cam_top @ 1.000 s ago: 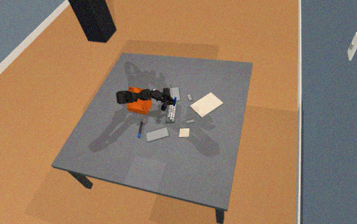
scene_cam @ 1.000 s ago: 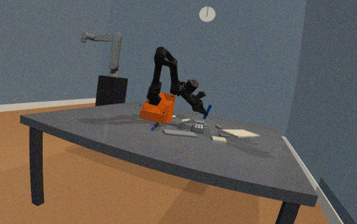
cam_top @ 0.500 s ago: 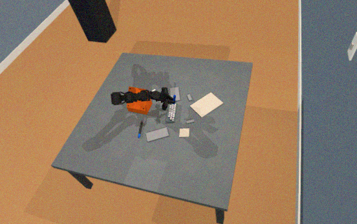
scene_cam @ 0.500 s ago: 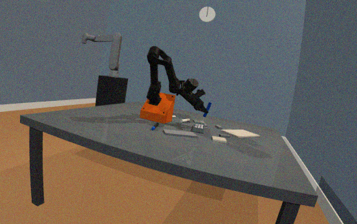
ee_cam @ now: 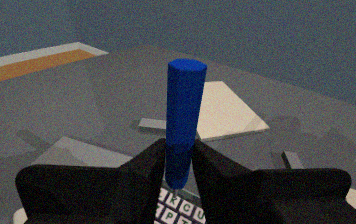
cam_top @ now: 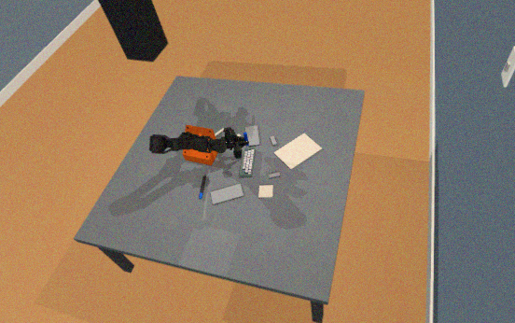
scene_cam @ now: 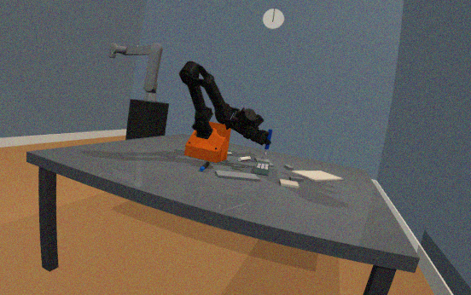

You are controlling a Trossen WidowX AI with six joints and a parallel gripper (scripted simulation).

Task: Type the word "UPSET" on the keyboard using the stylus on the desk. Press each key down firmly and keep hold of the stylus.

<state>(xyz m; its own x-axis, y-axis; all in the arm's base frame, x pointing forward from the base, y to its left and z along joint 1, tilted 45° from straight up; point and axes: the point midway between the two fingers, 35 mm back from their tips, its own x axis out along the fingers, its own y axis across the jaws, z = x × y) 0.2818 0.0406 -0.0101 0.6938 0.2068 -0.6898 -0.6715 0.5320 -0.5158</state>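
Right now my gripper tip is 10 mm past the blue stylus, 10 mm to the left of it and 20 mm above it. From my gripper tip the other things lie so: cream square (160 mm ahead, 210 mm to the right, 120 mm below); then grey slab (50 mm behind, 130 mm to the left, 120 mm below); then cream sheet (240 mm ahead, 80 mm to the left, 120 mm below).
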